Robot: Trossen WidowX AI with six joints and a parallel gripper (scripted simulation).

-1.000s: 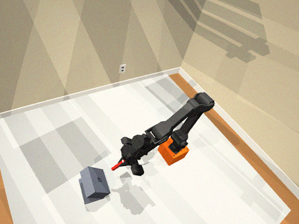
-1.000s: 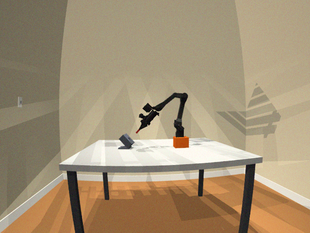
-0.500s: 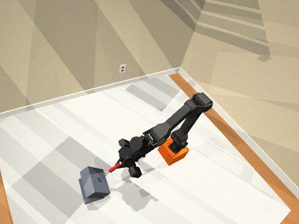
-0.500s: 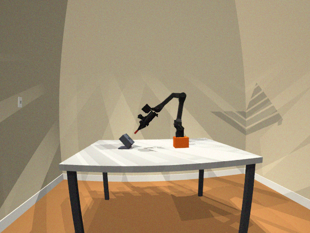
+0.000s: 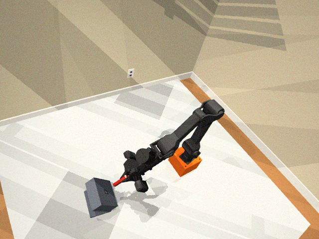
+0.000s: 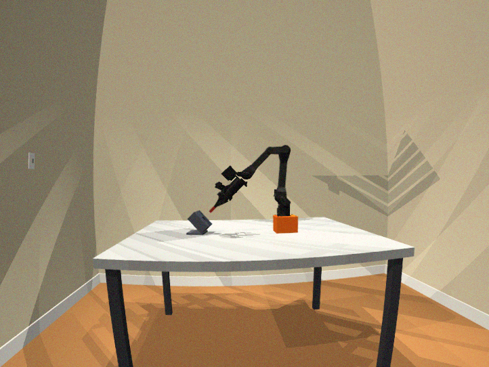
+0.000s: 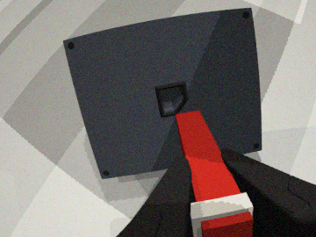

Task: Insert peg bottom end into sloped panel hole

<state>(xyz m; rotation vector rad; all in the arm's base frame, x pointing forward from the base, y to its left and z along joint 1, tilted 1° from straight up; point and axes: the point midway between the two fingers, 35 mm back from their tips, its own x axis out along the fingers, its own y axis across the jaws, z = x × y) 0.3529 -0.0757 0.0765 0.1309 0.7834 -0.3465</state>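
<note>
My gripper tip is now 80 mm short of the grey sloped panel, 20 mm to the left of it and 80 mm above it. The rest, counted from my gripper tip: red flat-sided peg (10 mm behind, 10 mm above).
</note>
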